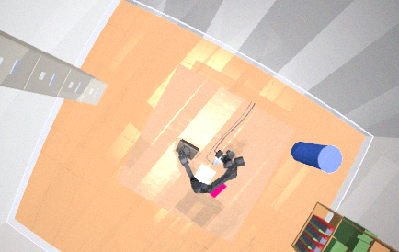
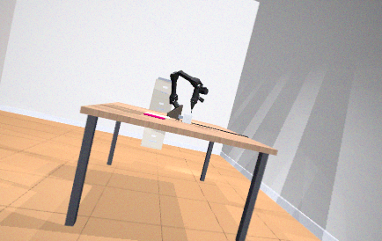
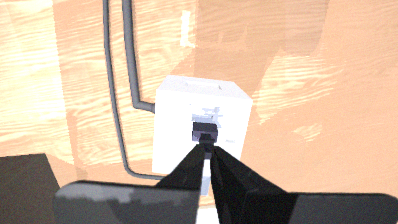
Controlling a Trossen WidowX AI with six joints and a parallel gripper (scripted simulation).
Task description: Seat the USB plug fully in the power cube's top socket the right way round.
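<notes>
Right now the USB plug is 2 cm below my gripper tip. Also, from my gripper tip: flat pink object (14 cm ahead, 31 cm to the right, 12 cm below).
</notes>
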